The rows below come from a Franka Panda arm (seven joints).
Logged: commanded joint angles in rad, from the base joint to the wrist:
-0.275 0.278 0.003 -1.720 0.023 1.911 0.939
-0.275 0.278 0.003 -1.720 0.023 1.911 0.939
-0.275 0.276 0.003 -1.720 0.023 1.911 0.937
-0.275 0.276 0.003 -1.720 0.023 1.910 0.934
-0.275 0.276 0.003 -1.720 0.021 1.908 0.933
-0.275 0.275 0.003 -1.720 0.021 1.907 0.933
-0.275 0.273 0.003 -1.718 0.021 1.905 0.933
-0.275 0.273 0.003 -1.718 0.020 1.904 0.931
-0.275 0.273 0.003 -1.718 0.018 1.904 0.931
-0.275 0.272 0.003 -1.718 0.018 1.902 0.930
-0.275 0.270 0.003 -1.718 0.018 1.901 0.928
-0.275 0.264 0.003 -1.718 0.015 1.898 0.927
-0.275 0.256 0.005 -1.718 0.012 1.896 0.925
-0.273 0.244 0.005 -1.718 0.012 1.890 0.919
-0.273 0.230 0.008 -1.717 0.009 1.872 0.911
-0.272 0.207 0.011 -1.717 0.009 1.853 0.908
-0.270 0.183 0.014 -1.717 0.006 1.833 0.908
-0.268 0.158 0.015 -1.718 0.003 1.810 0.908
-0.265 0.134 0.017 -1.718 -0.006 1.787 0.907
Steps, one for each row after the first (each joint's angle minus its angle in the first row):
0.000 0.000 0.000 0.000 0.000 0.000 0.000
0.000 -0.002 0.000 0.000 0.000 0.000 -0.002
0.000 -0.002 0.000 0.000 0.000 -0.001 -0.005
0.000 -0.002 0.000 0.000 -0.002 -0.003 -0.006
0.000 -0.003 0.000 0.000 -0.002 -0.004 -0.006
0.000 -0.005 0.000 0.002 -0.002 -0.006 -0.006
0.000 -0.005 0.000 0.002 -0.003 -0.007 -0.008
0.000 -0.005 0.000 0.002 -0.005 -0.007 -0.008
0.000 -0.006 0.000 0.002 -0.005 -0.009 -0.009
0.000 -0.008 0.000 0.002 -0.005 -0.010 -0.011
0.000 -0.014 0.000 0.002 -0.008 -0.013 -0.012
0.000 -0.022 0.002 0.002 -0.011 -0.015 -0.014
0.002 -0.034 0.002 0.002 -0.011 -0.021 -0.020
0.002 -0.048 0.005 0.003 -0.014 -0.039 -0.028
0.003 -0.071 0.008 0.003 -0.014 -0.058 -0.031
0.005 -0.095 0.011 0.003 -0.017 -0.078 -0.031
0.007 -0.120 0.012 0.002 -0.020 -0.101 -0.031
0.010 -0.144 0.014 0.002 -0.029 -0.124 -0.032

